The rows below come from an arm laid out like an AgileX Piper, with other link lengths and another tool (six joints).
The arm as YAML. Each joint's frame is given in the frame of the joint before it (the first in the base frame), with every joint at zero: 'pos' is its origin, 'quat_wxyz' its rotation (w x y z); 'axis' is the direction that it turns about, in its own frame. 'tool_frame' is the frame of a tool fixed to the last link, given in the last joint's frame.
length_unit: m
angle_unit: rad
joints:
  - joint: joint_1
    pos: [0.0, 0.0, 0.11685]
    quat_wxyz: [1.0, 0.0, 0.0, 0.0]
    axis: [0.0, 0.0, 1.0]
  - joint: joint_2
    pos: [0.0, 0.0, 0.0]
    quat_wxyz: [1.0, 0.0, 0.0, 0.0]
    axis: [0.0, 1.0, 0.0]
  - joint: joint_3
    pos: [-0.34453, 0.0, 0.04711]
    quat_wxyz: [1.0, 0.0, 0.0, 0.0]
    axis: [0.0, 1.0, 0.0]
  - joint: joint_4
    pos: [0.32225, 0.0, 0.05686]
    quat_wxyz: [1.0, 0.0, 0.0, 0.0]
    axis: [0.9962, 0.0, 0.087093]
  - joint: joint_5
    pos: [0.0, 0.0, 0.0]
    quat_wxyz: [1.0, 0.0, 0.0, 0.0]
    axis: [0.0, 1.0, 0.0]
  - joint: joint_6
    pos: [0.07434, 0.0, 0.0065]
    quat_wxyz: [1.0, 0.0, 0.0, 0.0]
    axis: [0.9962, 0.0, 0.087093]
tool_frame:
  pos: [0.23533, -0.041, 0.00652]
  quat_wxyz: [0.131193, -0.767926, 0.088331, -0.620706]
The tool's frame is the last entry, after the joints.
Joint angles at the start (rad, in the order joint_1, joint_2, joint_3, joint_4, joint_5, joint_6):
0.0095 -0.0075 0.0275 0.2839 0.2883 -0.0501
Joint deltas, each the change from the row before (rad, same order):
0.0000 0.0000 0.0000 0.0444 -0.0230 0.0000
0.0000 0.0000 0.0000 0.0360 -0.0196 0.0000
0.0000 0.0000 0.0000 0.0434 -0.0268 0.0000
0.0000 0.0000 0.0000 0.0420 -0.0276 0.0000
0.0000 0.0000 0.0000 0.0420 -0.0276 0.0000
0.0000 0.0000 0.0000 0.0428 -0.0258 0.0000
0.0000 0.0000 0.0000 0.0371 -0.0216 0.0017
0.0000 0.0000 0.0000 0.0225 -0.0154 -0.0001
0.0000 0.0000 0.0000 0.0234 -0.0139 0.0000
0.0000 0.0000 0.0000 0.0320 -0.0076 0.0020
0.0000 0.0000 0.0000 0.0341 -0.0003 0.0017
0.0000 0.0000 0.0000 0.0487 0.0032 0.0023
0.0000 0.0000 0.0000 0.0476 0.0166 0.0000
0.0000 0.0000 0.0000 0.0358 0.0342 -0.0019
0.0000 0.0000 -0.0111 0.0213 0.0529 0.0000
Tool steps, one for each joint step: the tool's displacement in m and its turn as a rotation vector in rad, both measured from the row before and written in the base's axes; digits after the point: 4 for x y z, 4 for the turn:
0.0018 0.0026 0.0061 0.0450 -0.0215 -0.0039
0.0014 0.0016 0.0053 0.0365 -0.0181 -0.0042
0.0017 0.0010 0.0072 0.0442 -0.0244 -0.0072
0.0016 0.0001 0.0074 0.0429 -0.0247 -0.0086
0.0014 -0.0005 0.0073 0.0430 -0.0242 -0.0097
0.0011 -0.0008 0.0066 0.0438 -0.0221 -0.0098
0.0007 -0.0010 0.0053 0.0396 -0.0179 -0.0089
0.0005 -0.0012 0.0038 0.0230 -0.0126 -0.0069
0.0004 -0.0011 0.0033 0.0240 -0.0112 -0.0063
0.0002 0.0004 0.0015 0.0343 -0.0057 -0.0023
0.0000 0.0019 -0.0003 0.0357 0.0002 0.0021
-0.0001 0.0034 -0.0012 0.0507 0.0030 0.0054
-0.0005 0.0062 -0.0039 0.0466 0.0125 0.0146
-0.0012 0.0097 -0.0072 0.0320 0.0240 0.0269
-0.0026 0.0133 -0.0037 0.0182 0.0249 0.0404

